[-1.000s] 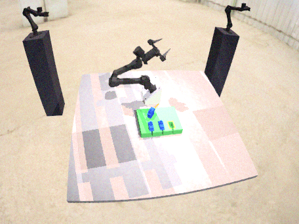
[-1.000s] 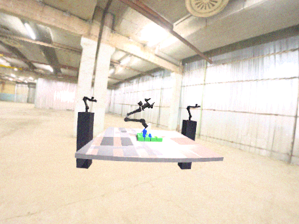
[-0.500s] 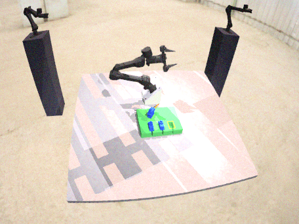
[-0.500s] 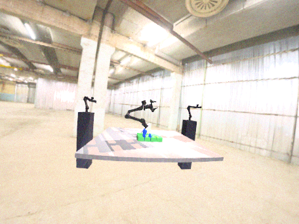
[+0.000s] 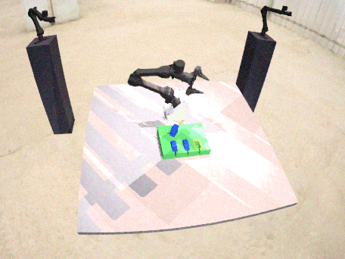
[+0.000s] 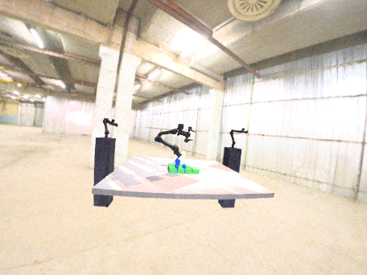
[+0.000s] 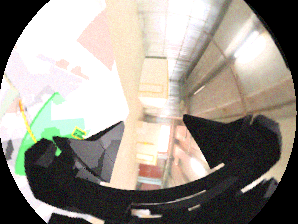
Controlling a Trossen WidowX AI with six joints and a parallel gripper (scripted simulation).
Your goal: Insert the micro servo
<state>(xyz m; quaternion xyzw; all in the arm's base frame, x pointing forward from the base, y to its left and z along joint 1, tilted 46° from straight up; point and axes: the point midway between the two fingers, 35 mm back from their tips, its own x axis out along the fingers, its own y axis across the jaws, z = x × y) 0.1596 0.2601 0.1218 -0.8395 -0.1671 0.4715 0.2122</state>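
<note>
Now: gripper tip 4 cm short of the green deck, 12 cm to the left of it and 35 cm above it.
</note>
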